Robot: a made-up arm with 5 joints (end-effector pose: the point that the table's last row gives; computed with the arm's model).
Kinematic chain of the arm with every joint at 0, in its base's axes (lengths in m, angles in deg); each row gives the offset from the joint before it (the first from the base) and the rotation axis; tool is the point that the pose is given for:
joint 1: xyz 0 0 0.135 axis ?
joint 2: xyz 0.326 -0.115 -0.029 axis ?
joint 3: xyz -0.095 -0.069 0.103 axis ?
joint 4: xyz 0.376 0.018 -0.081 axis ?
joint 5: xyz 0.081 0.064 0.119 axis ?
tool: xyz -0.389 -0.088 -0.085
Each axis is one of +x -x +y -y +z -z.
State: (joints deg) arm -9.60 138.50 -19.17 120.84 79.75
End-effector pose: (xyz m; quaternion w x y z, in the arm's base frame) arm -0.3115 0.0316 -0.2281 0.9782 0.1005 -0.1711 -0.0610
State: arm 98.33 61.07 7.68 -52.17 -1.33
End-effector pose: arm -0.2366 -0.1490 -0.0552 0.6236 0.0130 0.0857 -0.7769
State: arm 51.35 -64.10 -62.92 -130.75 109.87
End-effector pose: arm 0.0705 -0.5300 -0.1084 0.7771 -0.4229 -0.4360 0.1648
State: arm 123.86 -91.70 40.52 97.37 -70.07
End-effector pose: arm -0.3757 -0.1061 0.0815 0.2185 -0.3007 -0.4985 -0.7832
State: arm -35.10 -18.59 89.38 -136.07 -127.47
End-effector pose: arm 0.3063 -0.2473 0.4428 0.6411 0.4310 0.6049 -0.1933
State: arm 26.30 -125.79 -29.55 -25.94 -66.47
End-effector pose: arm 0.2988 -0.0847 0.5118 0.2525 0.2792 0.8731 -0.3099
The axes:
joint 1: -z
joint 2: +y
joint 3: -z
joint 4: +y
joint 5: +y

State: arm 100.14 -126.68 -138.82 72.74 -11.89
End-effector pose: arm -0.0621 -0.2628 -0.2841 0.1424 -0.7461 0.5936 -0.2658
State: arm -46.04 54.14 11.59 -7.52 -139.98
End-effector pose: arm 0.7735 0.2929 -0.4549 0.6208 0.1918 -0.7050 0.2844
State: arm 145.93 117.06 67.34 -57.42 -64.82
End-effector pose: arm -0.5395 0.5271 0.0489 0.5058 -0.1771 0.4497 -0.7146
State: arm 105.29 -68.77 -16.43 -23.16 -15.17
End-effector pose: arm -0.2682 -0.4239 0.1019 0.4664 -0.6556 -0.4532 -0.3838
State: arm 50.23 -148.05 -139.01 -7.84 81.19
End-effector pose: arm 0.1768 -0.2397 -0.4645 0.1115 -0.8835 0.1796 -0.4179
